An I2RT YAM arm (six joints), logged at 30 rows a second.
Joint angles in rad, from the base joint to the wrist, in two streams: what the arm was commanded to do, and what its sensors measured. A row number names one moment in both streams.
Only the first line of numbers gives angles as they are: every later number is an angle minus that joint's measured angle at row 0.
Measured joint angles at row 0:
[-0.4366 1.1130 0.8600 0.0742 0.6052 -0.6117]
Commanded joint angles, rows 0 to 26:
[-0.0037 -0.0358 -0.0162 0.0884 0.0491 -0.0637]
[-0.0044 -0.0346 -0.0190 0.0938 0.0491 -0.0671]
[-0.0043 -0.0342 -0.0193 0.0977 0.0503 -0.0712]
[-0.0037 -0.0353 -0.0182 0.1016 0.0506 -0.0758]
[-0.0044 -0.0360 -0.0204 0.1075 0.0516 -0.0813]
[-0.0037 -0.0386 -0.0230 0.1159 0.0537 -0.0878]
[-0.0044 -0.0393 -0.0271 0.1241 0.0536 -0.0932]
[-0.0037 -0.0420 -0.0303 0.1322 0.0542 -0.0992]
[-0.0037 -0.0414 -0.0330 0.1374 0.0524 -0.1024]
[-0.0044 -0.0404 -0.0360 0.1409 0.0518 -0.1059]
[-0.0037 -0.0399 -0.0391 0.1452 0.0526 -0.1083]
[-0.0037 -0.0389 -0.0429 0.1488 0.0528 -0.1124]
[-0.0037 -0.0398 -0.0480 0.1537 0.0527 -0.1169]
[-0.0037 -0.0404 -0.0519 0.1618 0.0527 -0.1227]
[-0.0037 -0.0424 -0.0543 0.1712 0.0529 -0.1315]
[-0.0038 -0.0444 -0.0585 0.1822 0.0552 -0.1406]
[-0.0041 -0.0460 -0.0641 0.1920 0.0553 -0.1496]
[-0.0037 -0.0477 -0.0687 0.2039 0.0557 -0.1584]
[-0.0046 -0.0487 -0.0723 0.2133 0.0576 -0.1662]
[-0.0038 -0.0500 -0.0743 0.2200 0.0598 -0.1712]
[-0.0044 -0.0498 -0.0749 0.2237 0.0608 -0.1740]
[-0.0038 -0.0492 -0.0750 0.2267 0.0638 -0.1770]
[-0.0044 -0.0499 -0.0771 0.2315 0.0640 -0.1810]
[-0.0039 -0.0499 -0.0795 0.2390 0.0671 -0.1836]
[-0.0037 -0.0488 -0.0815 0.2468 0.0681 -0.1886]
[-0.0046 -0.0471 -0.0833 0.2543 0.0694 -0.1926]
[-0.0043 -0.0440 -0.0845 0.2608 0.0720 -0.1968]
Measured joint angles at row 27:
[0.0000 -0.0100 -0.0789 0.1797 0.0298 -0.1667]
